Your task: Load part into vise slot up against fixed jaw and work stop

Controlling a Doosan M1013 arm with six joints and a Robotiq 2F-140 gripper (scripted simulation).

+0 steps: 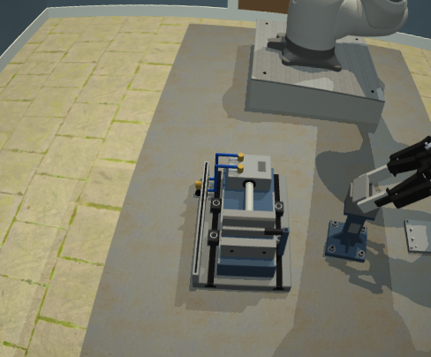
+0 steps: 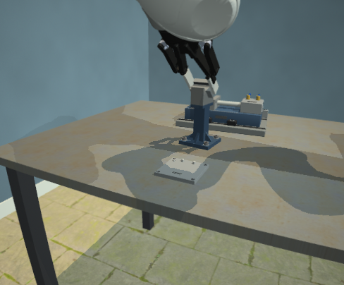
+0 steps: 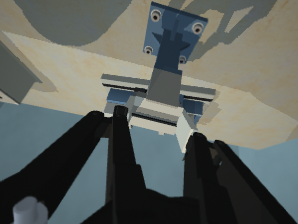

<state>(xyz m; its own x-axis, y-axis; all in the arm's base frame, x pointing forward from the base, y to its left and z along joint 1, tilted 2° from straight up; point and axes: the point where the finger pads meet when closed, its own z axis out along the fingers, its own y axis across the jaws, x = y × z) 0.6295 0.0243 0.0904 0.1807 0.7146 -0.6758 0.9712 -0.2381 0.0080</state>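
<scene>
Right now the part is 1 cm to the right of my hand and 1 cm below it. From my hand the other things lie so: work stop (19 cm to the right, 8 cm below, 4 cm ahead); then infeed plate (19 cm to the left, 17 cm below, 1 cm behind); then blue pedestal (12 cm below, 1 cm to the right).
</scene>
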